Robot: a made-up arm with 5 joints.
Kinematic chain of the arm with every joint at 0, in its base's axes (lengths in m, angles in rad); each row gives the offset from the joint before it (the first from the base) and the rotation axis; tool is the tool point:
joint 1: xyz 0 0 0.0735 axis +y
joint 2: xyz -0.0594 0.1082 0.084 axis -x
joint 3: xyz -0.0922 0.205 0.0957 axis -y
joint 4: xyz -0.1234 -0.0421 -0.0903 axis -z
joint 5: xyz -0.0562 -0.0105 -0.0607 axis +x
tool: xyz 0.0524 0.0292 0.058
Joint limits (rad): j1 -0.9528..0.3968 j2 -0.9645..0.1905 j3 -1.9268..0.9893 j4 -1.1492..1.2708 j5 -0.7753..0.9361
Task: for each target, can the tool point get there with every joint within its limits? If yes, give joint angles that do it. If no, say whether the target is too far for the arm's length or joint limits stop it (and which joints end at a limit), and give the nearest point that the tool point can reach.
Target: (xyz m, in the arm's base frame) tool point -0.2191 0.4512 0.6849
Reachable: no: too far | nearest point -0.1472 0.3154 0.4842 | short by 0.253 m
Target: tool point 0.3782 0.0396 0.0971
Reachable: no: joint limits stop it (at a limit: joint 1, joint 2, joint 3, joint 4, joint 5) | nearest point 0.0035 0.2438 0.3008 | short by 0.473 m
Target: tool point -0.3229 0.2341 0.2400
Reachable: yes | joints -0.1895 -0.1126 -0.9182 -0.8294 0.7461
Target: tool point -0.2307 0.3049 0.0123
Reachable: yes | joints -0.7584 -0.5692 0.6530 -0.8930 -0.3130
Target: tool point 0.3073 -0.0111 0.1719
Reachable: no: joint limits stop it (at a limit: joint 1, joint 2, joint 3, joint 4, joint 5) | nearest point 0.0035 0.2438 0.3008 | short by 0.417 m
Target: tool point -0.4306 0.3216 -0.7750
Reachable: no: too far | nearest point -0.2659 0.2899 -0.1727 | short by 0.625 m
